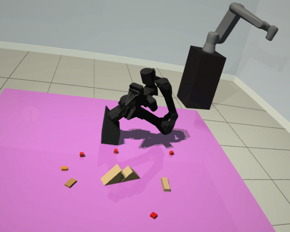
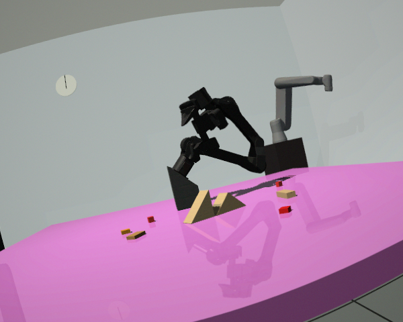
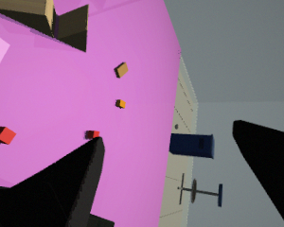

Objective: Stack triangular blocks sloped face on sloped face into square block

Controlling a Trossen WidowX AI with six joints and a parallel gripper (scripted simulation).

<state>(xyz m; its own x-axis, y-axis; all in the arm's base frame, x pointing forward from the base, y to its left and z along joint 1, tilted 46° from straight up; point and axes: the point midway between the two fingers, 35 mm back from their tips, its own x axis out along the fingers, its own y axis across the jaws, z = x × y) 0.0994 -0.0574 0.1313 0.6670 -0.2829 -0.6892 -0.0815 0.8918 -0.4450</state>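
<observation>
The tan flat bar lies 22 cm ahead of my gripper tip, 16 cm to the left of it and 21 cm below it. Also, from my gripper tip: orange piece: 12 cm ahead, 25 cm to the right, 22 cm below.
</observation>
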